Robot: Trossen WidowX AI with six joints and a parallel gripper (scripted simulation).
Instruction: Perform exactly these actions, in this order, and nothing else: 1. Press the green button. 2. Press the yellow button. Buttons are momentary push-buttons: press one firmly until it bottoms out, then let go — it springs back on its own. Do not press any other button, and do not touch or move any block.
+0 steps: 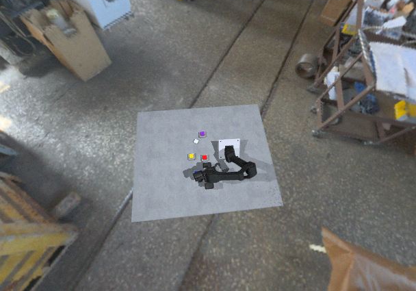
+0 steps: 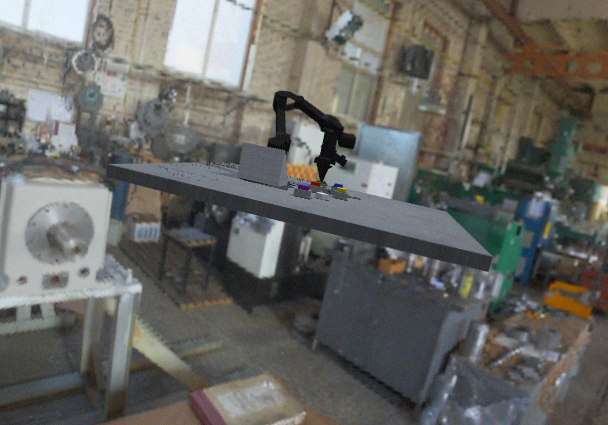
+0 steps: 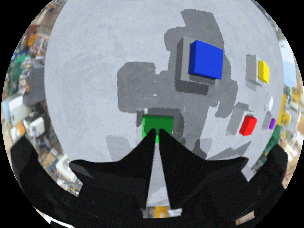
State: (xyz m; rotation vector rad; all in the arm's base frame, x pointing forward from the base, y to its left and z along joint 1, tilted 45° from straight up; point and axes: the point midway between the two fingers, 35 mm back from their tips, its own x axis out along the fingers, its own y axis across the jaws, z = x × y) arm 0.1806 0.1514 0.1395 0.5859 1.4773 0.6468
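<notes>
The green button lies right at my gripper tip. Also, from my gripper tip: blue button: 80 mm ahead, 40 mm to the right; yellow button: 120 mm ahead, 180 mm to the right; red button: 10 mm ahead, 160 mm to the right.
</notes>
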